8 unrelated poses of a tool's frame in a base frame.
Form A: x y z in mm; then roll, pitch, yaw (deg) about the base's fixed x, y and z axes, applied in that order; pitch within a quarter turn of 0, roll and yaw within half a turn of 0.
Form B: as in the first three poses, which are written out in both.
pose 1, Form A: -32.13 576.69 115.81 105.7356 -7.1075 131.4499
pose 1, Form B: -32.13 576.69 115.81 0.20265 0.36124 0.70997 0.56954
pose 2, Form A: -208.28 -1.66 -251.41 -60.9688 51.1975 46.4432
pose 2, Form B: -208.28 -1.66 -251.41 0.62779 -0.56725 0.16179 0.50786
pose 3, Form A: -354.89 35.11 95.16 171.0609 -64.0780 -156.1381
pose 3, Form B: -354.89 35.11 95.16 0.53111 0.13426 -0.83540 0.04470
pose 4, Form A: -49.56 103.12 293.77 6.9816 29.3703 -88.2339
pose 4, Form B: -49.56 103.12 293.77 0.68243 0.21843 0.14066 -0.68322
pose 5, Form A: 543.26 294.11 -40.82 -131.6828 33.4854 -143.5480
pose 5, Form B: 543.26 294.11 -40.82 0.37223 -0.16129 0.86678 -0.29004
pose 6, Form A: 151.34 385.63 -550.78 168.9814 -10.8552 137.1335
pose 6, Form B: 151.34 385.63 -550.78 0.05271 -0.37055 -0.91907 -0.12337
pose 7, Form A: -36.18 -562.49 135.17 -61.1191 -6.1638 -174.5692
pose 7, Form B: -36.18 -562.49 135.17 0.01343 -0.07030 0.50493 -0.86019
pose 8, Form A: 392.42 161.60 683.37 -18.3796 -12.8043 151.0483
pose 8, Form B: 392.42 161.60 683.37 0.26247 0.06691 -0.18119 0.94541
